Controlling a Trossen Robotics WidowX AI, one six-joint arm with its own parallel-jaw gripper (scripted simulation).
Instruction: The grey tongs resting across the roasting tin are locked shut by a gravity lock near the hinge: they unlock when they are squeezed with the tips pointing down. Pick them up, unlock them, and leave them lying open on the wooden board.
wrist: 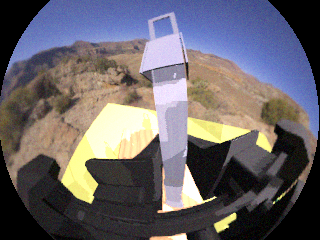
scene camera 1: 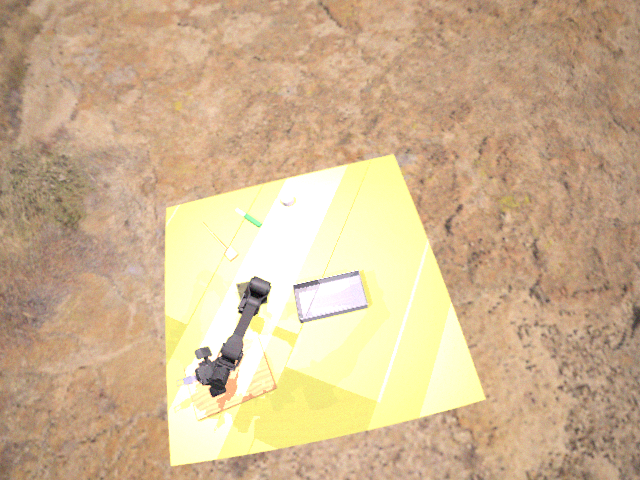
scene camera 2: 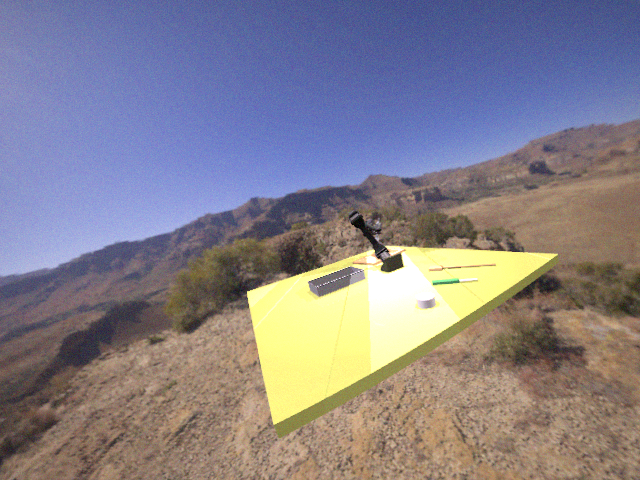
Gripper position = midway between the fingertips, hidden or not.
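Observation:
The gripper [wrist: 168, 135] is visible, and the scene also shows a wooden board [scene camera 1: 253, 377] along with a grey roasting tin [scene camera 1: 338, 294].

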